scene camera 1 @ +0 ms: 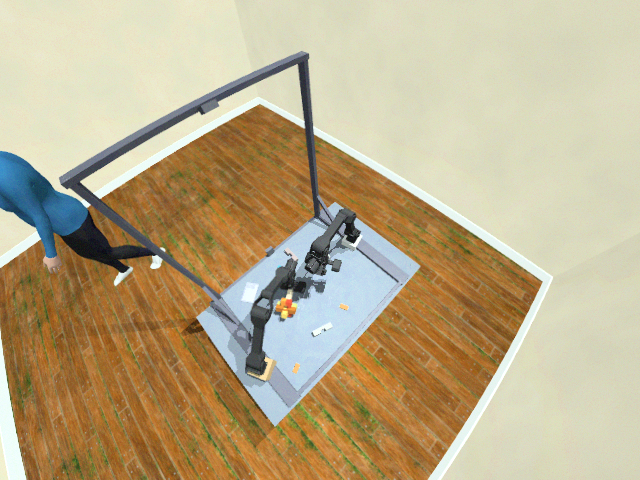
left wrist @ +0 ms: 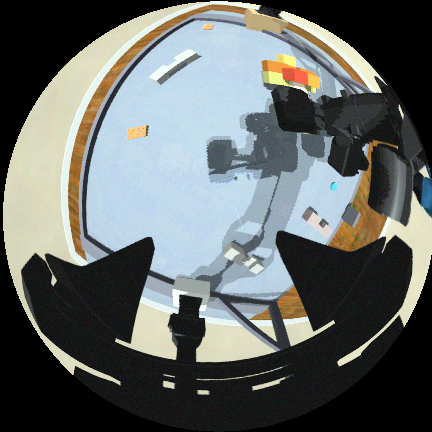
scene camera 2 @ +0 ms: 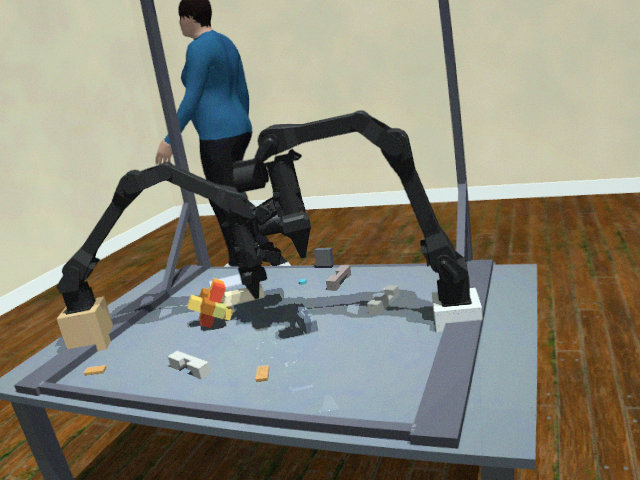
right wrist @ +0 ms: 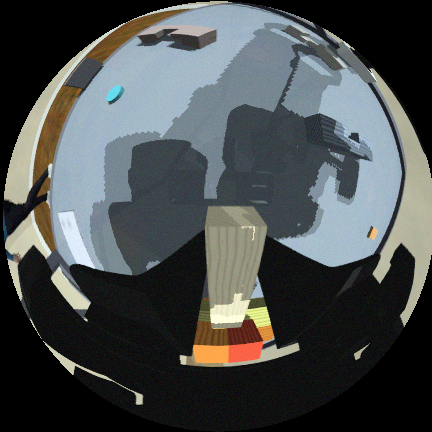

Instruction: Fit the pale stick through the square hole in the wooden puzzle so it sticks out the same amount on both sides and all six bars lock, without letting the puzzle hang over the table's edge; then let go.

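Places are measured from the left arm's base along level axes (x ahead, y left, z up), in centimetres.
Where they show: left gripper, fingertip midpoint: (left wrist: 214, 241) (scene camera 2: 301, 251); right gripper, fingertip midpoint: (scene camera 1: 291, 289) (scene camera 2: 256, 296) (right wrist: 229, 236); left arm's base, link origin: (scene camera 1: 352, 238) (left wrist: 189, 301) (scene camera 2: 455, 299); right arm's base, link origin: (scene camera 1: 260, 366) (scene camera 2: 81, 307).
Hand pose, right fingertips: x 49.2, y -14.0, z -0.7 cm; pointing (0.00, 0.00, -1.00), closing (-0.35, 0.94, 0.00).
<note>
Things, the pixels of their top centre, and the offset from my right fingertips.
- pale stick, top centre: (right wrist: 229, 299) (scene camera 2: 240, 290) dx +3.3, dy +1.3, dz +2.6 cm
- cyan disc, top centre: (right wrist: 112, 92) (scene camera 2: 302, 280) dx -9.0, dy -16.7, dz -3.5 cm
The wooden puzzle of orange, red and yellow bars (scene camera 1: 286, 308) (scene camera 2: 219, 310) (left wrist: 290, 72) (right wrist: 227, 352) stands on the table at the left in scene camera 2, well in from the edges. The pale stick (scene camera 2: 238, 296) (right wrist: 235, 270) reaches from the puzzle's side toward the picture's right. Its puzzle-side end is at the bars; how deep it sits in the hole cannot be told. My right gripper (scene camera 2: 254, 293) (right wrist: 229, 236) is shut on the stick near its outer end. My left gripper (scene camera 2: 301, 250) (left wrist: 214, 241) is open and empty, above and to the right of the right gripper.
Loose notched pieces lie about: a white one (scene camera 1: 322, 329) (scene camera 2: 197, 365) (left wrist: 175, 66), a brownish one (scene camera 2: 338, 277) (right wrist: 195, 38), a grey one (scene camera 2: 383, 299) and a bluish one (scene camera 2: 309, 320). Orange tiles (scene camera 2: 95, 370) (scene camera 2: 262, 373) and a cyan disc (scene camera 2: 302, 281) (right wrist: 115, 93) also lie there. Both arms are close together.
</note>
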